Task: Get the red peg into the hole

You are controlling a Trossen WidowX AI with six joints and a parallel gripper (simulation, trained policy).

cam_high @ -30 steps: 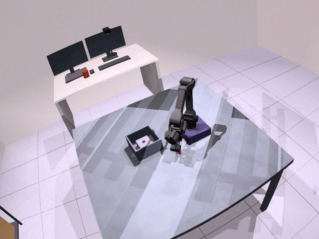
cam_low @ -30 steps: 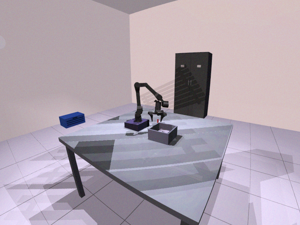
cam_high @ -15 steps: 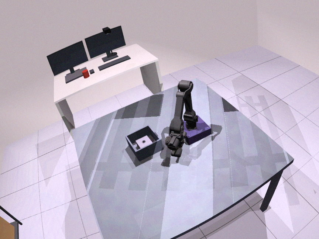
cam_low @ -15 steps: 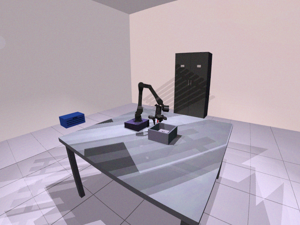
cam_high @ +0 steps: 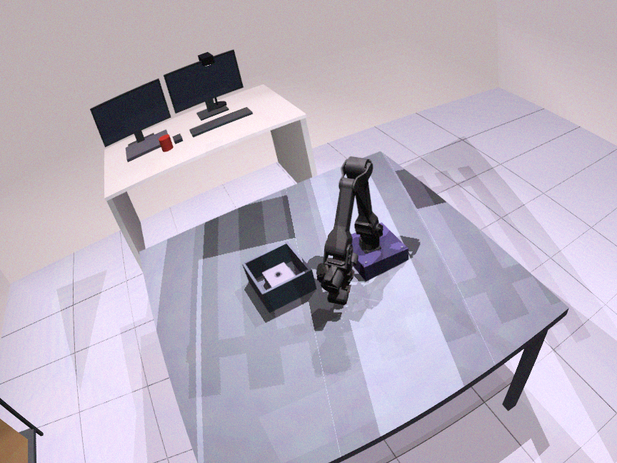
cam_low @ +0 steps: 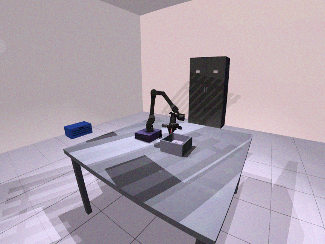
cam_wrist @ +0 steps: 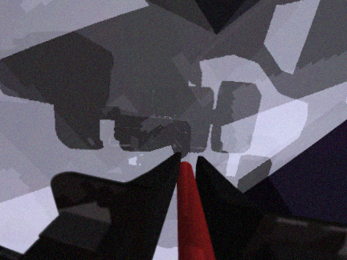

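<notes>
The pale plate lies 190 mm ahead of my gripper tip, 150 mm to the right of it and 20 mm above it. The rest, counted from my gripper tip: red peg: 30 mm above, 10 mm to the left, 10 mm behind; then box: 190 mm ahead, 150 mm to the right.
</notes>
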